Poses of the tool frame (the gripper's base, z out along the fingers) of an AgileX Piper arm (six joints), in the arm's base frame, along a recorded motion.
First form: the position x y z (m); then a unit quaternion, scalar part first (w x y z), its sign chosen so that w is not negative.
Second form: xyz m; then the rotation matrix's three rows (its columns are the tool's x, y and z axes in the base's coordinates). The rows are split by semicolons. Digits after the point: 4 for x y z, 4 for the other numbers.
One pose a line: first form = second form
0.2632 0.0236 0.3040 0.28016 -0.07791 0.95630 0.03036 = 0.2632 0.0236 0.3040; -0.8309 -0.1660 0.5311; -0.1320 0.9860 0.1017; -0.5406 0.0144 -0.8412
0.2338 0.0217 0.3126 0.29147 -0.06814 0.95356 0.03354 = 0.2338 0.0217 0.3126; -0.8208 -0.1495 0.5513; -0.1104 0.9885 0.1037; -0.5604 0.0242 -0.8278
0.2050 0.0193 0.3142 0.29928 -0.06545 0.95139 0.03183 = 0.2050 0.0193 0.3142; -0.8123 -0.1436 0.5653; -0.1055 0.9894 0.0997; -0.5736 0.0214 -0.8188
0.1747 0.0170 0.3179 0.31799 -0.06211 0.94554 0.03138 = 0.1747 0.0170 0.3179; -0.7901 -0.1374 0.5974; -0.0975 0.9903 0.0988; -0.6052 0.0198 -0.7958
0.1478 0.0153 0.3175 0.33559 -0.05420 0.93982 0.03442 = 0.1478 0.0153 0.3175; -0.7689 -0.1250 0.6271; -0.0788 0.9918 0.1011; -0.6345 0.0283 -0.7724
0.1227 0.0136 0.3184 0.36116 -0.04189 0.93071 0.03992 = 0.1227 0.0136 0.3184; -0.7356 -0.1068 0.6689; -0.0491 0.9933 0.1046; -0.6756 0.0440 -0.7359
